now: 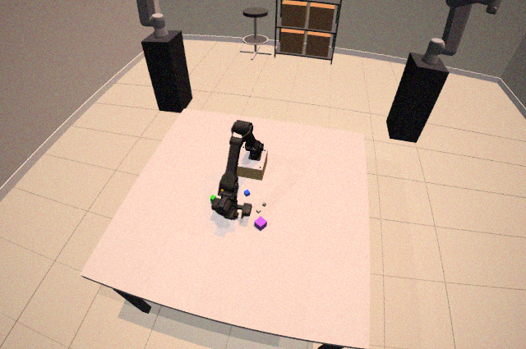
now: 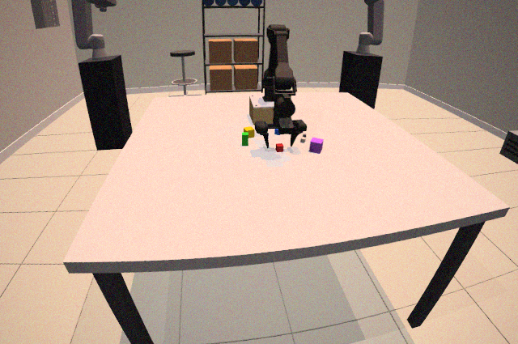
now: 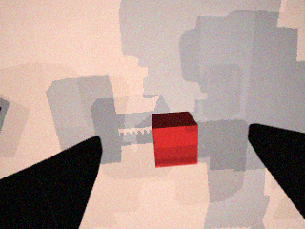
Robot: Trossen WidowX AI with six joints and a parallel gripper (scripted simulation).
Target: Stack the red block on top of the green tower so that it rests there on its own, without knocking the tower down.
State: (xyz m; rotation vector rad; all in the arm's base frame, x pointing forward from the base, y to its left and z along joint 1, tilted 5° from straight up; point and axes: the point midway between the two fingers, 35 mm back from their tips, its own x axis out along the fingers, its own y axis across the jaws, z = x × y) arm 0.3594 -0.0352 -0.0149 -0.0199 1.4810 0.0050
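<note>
My gripper tip is 15 cm past the yellow block and 10 cm to the left of it. From my gripper tip the other things lie so: red block (right at my gripper tip); then blue block (16 cm behind, 3 cm to the left); then purple cube (2 cm ahead, 14 cm to the left, 1 cm above).
</note>
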